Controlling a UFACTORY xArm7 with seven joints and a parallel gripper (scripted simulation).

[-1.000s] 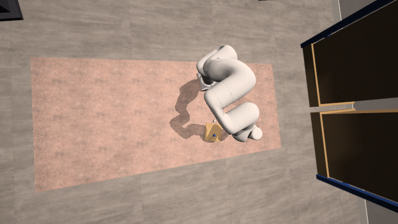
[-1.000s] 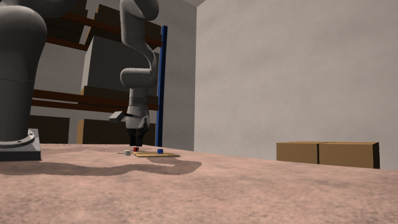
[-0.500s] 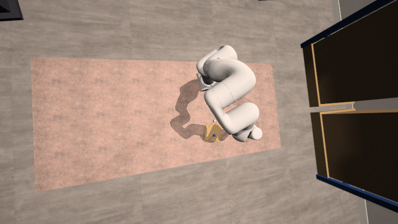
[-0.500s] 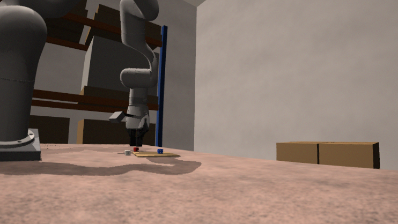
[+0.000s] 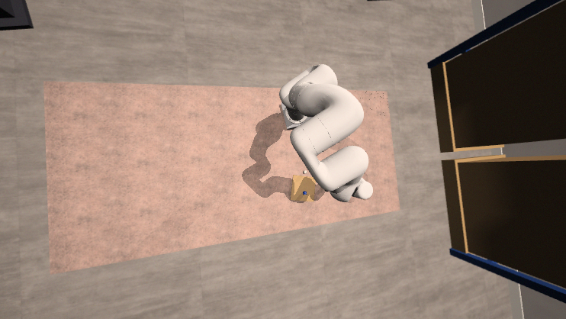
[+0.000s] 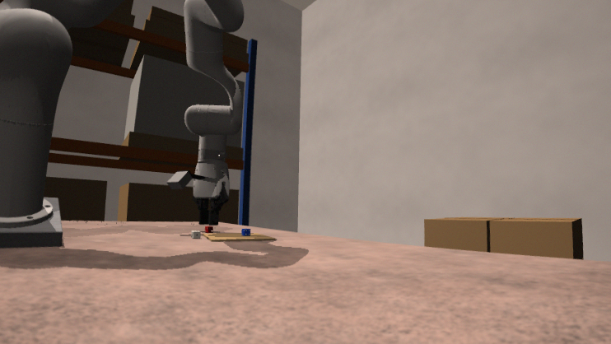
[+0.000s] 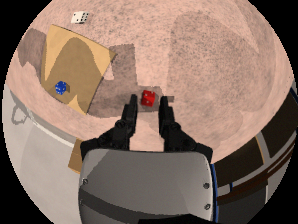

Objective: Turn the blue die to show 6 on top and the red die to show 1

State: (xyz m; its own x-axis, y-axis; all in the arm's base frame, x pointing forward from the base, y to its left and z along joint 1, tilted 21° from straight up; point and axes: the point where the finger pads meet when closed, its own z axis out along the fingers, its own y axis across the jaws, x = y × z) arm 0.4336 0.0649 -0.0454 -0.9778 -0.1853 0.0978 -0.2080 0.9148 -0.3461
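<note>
Right now my hand is 3 cm above the red die. Round my hand: tan mat (1 cm behind, 15 cm to the right, 4 cm below); then blue die (1 cm ahead, 15 cm to the right, 3 cm below); then white die (10 cm behind, 11 cm to the right, 3 cm below).
</note>
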